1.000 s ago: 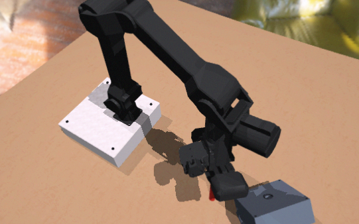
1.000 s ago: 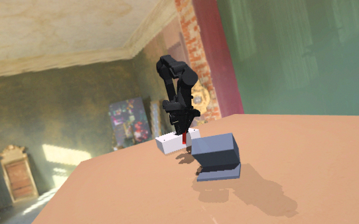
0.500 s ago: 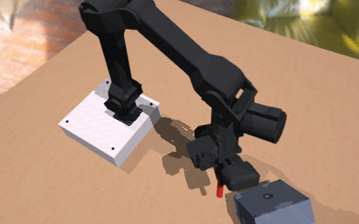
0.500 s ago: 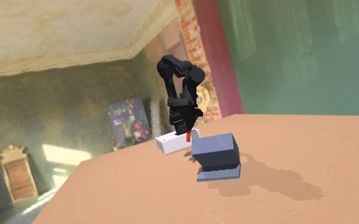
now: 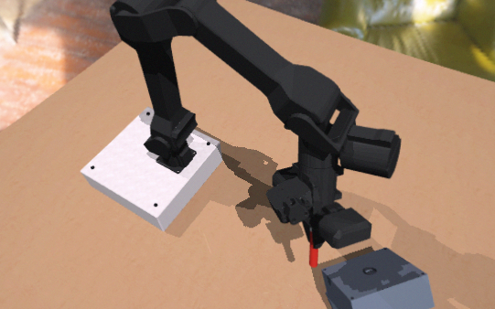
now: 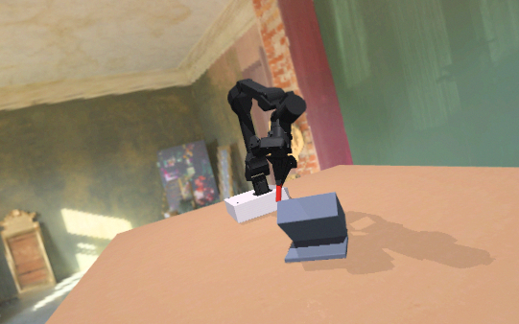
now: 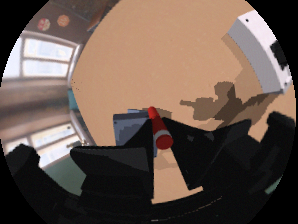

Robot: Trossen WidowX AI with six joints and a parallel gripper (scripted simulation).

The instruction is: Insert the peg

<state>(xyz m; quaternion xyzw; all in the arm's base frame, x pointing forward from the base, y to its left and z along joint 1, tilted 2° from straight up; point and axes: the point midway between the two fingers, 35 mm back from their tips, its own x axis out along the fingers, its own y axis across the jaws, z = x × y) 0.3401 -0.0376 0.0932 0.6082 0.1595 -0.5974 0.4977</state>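
My gripper tip is now 110 mm short of the grey panel block, 20 mm to the right of it and 70 mm above it. Also, from my gripper tip: red round peg (10 mm to the left, 10 mm above).
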